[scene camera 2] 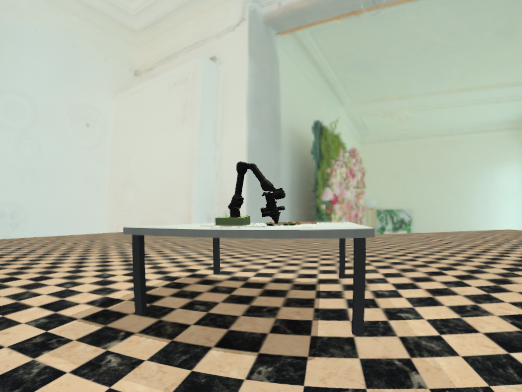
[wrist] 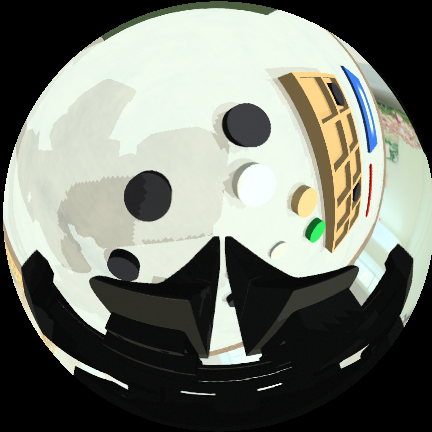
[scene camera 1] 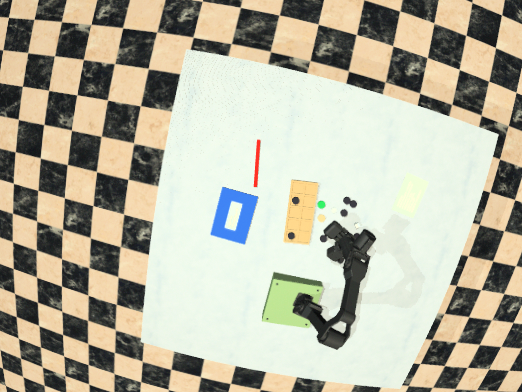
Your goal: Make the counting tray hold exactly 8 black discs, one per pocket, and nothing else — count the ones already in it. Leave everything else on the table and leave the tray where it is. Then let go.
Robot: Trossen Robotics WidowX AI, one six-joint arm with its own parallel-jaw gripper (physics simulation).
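The tan counting tray [scene camera 1: 304, 181] [wrist: 311, 131] holds a black disc [scene camera 1: 295, 200] [wrist: 356, 193] and another black disc [scene camera 1: 291, 235] [wrist: 338, 94] in separate pockets. Several loose black discs lie beside it, including one near disc [scene camera 1: 323, 238] [wrist: 247, 125], one large in the wrist view [wrist: 148, 195], one by the left finger [wrist: 123, 264], and a group of three [scene camera 1: 347, 200] [scene camera 1: 353, 204] [scene camera 1: 344, 213], mostly hidden by the fingers in the wrist view. My gripper [scene camera 2: 276, 222] [wrist: 221, 241] is shut, with no disc visible between its tips, low over the table. Its tips are hidden in scene camera 1.
A green disc [scene camera 1: 321, 204] [wrist: 315, 230], tan disc [scene camera 1: 321, 218] [wrist: 304, 201], white disc [wrist: 256, 184] and cream disc [scene camera 1: 334, 210] [wrist: 279, 249] lie near the tray. Also present are a small white block [scene camera 1: 357, 225], blue frame [scene camera 1: 220, 212], red bar [scene camera 1: 257, 163] and pale yellow sheet [scene camera 1: 411, 195].
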